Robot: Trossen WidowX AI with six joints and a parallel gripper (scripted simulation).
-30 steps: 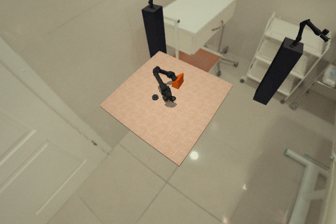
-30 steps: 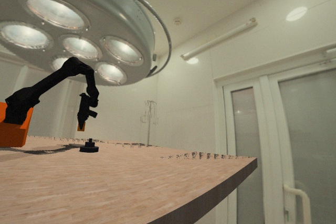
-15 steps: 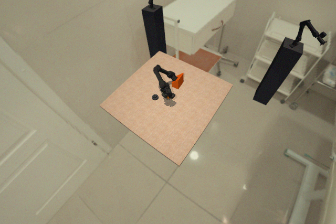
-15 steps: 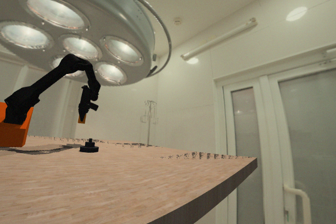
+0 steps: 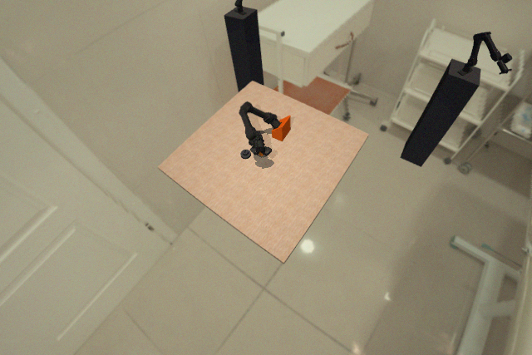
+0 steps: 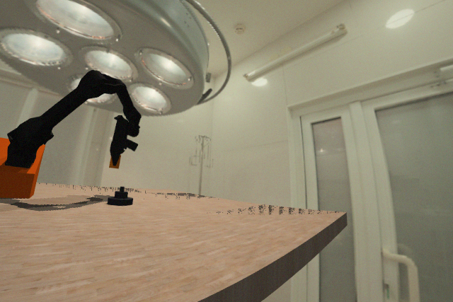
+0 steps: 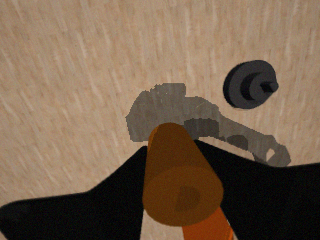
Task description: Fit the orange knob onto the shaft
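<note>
Now: gripper tip 10 mm short of the dark round pedestal, 160 mm to the left of it and 100 mm above it. Also, from my gripper tip: orange knob: 20 mm above.
</note>
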